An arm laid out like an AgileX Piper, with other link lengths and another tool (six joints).
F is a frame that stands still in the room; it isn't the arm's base.
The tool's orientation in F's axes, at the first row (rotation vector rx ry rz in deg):
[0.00 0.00 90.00]
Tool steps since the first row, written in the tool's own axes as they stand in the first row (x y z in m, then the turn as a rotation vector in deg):
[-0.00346 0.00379 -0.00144 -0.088 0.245 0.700]
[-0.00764 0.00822 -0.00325 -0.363 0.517 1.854]
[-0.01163 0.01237 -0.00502 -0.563 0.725 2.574]
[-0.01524 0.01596 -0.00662 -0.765 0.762 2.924]
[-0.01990 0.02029 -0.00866 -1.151 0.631 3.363]
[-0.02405 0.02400 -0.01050 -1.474 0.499 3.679]
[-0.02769 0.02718 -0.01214 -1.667 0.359 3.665]
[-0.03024 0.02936 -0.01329 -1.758 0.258 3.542]
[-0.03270 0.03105 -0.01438 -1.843 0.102 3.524]
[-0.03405 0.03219 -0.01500 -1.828 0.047 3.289]
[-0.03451 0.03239 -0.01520 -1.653 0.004 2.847]
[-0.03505 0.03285 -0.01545 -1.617 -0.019 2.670]
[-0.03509 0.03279 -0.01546 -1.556 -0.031 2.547]
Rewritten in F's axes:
[-0.00379 -0.00346 -0.00144 -0.245 -0.088 0.700]
[-0.00822 -0.00764 -0.00325 -0.517 -0.363 1.854]
[-0.01237 -0.01163 -0.00502 -0.725 -0.563 2.574]
[-0.01596 -0.01524 -0.00662 -0.762 -0.765 2.924]
[-0.02029 -0.01990 -0.00866 -0.631 -1.151 3.363]
[-0.02400 -0.02405 -0.01050 -0.499 -1.474 3.679]
[-0.02718 -0.02769 -0.01214 -0.359 -1.667 3.665]
[-0.02936 -0.03024 -0.01329 -0.258 -1.758 3.542]
[-0.03105 -0.03270 -0.01438 -0.102 -1.843 3.524]
[-0.03219 -0.03405 -0.01500 -0.047 -1.828 3.289]
[-0.03239 -0.03451 -0.01520 -0.004 -1.653 2.847]
[-0.03285 -0.03505 -0.01545 0.019 -1.617 2.670]
[-0.03279 -0.03509 -0.01546 0.031 -1.556 2.547]

